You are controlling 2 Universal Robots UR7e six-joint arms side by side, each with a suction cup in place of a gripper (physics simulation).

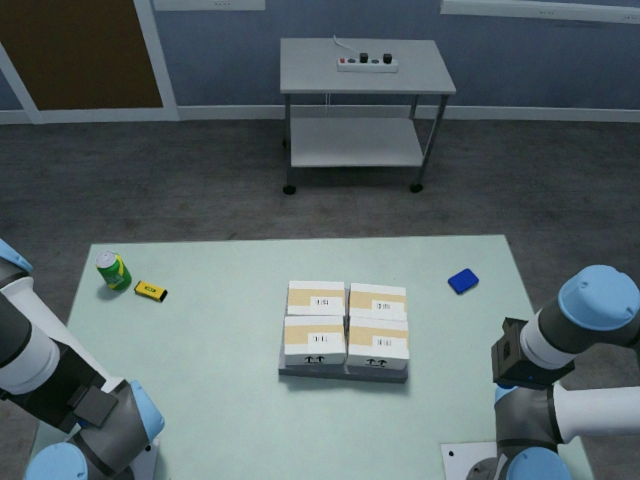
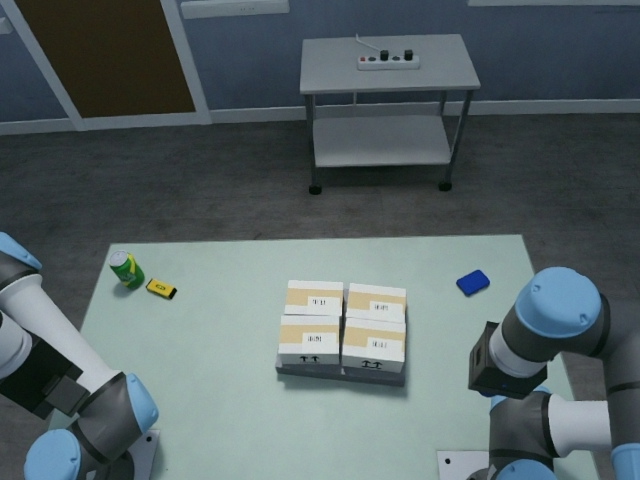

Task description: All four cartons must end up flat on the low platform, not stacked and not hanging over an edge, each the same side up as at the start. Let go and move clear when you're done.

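Frame: origin at the left arm's base, x back, y up, z left, level; millimetres.
Seen in the pictures: left arm's base, origin of its link: (image 2: 102, 477).
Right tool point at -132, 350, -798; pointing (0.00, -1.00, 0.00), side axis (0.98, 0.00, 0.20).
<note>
Offsets run from my right tool point to a thing's top centre, as dx, dy, dz.
Four white cartons with tan bands and labels on top sit in two rows on the low grey platform @[-236, -302, +242] (image 1: 323, 371) (image 2: 315, 370): back left (image 1: 316, 297) (image 2: 314, 297), back right (image 1: 377, 299) (image 2: 376, 299), front left (image 1: 314, 333) (image 2: 309, 333), front right (image 1: 377, 335) (image 2: 373, 338). They look flat and unstacked, with narrow gaps between columns. Arrows show on the front pair's near faces; the back pair's near faces are hidden. My left gripper (image 1: 82, 422) is at the lower left, holding nothing. My right gripper (image 1: 506, 384) (image 2: 486, 393) is right of the platform, apart from the cartons, holding nothing.
A green can @[-402, -228, +875] (image 1: 114, 271) (image 2: 127, 270) and a yellow block @[-368, -330, +778] (image 1: 150, 290) (image 2: 161, 288) are at the table's back left. A blue block @[-401, -333, -124] (image 1: 463, 281) (image 2: 473, 282) is at the back right. A trolley (image 1: 367, 92) (image 2: 390, 89) stands behind the table.
</note>
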